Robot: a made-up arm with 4 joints. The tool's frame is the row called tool.
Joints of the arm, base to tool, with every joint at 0 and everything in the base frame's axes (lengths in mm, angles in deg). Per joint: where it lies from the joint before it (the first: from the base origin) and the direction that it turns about. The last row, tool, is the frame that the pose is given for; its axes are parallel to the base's.
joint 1: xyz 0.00 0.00 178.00 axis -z
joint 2: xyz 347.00 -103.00 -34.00 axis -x
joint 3: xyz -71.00 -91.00 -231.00 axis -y
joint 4: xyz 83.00 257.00 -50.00 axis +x
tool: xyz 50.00 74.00 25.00
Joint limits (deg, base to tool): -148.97..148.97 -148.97..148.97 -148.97..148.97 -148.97..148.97
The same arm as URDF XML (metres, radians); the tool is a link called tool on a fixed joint. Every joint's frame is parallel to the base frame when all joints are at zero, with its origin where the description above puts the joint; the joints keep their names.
<robot name="arm">
  <link name="base_link"/>
  <link name="link1"/>
  <link name="link2"/>
  <link name="link3"/>
  <link name="link4"/>
  <link name="tool"/>
  <joint name="joint 1" type="revolute">
    <parent link="base_link"/>
    <child link="link1"/>
    <origin xyz="0 0 0.178"/>
    <axis xyz="0 0 -1"/>
    <limit lower="-2.6" upper="2.6"/>
  </joint>
  <joint name="joint 2" type="revolute">
    <parent link="link1"/>
    <child link="link2"/>
    <origin xyz="0.347 -0.103 -0.034"/>
    <axis xyz="-1 0 0"/>
    <limit lower="-2.6" upper="2.6"/>
  </joint>
  <joint name="joint 3" type="revolute">
    <parent link="link2"/>
    <child link="link3"/>
    <origin xyz="-0.071 -0.091 -0.231"/>
    <axis xyz="0 -1 0"/>
    <limit lower="-2.6" upper="2.6"/>
  </joint>
  <joint name="joint 4" type="revolute">
    <parent link="link3"/>
    <child link="link4"/>
    <origin xyz="0.083 0.257 -0.05"/>
    <axis xyz="1 0 0"/>
    <limit lower="-2.6" upper="2.6"/>
  </joint>
  <joint name="tool_fixed" type="fixed">
    <parent link="link4"/>
    <child link="tool"/>
    <origin xyz="0.05 0.074 0.025"/>
  </joint>
</robot>

